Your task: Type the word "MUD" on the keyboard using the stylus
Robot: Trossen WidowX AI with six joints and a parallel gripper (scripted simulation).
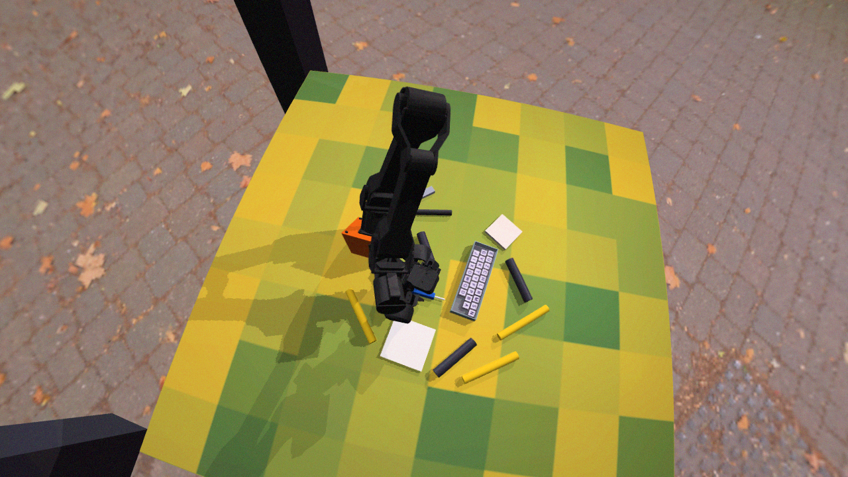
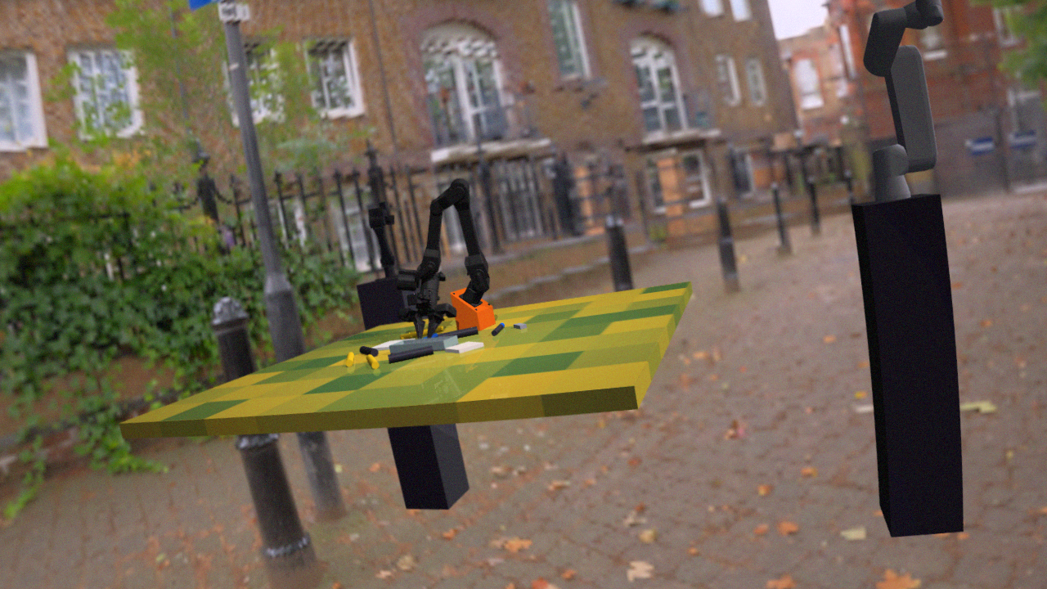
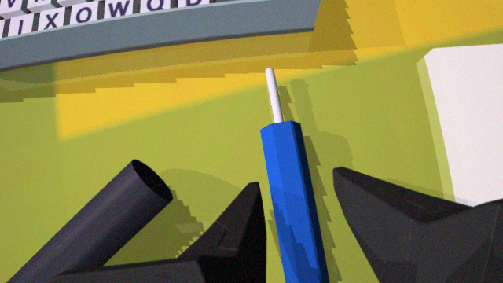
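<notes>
Right now my gripper tip is 1 cm short of the blue stylus. Round my gripper tip: m key: 13 cm ahead, 2 cm to the left; white pad: 13 cm to the right, 1 cm below, 1 cm behind; D key: 9 cm ahead, 3 cm to the left.
</notes>
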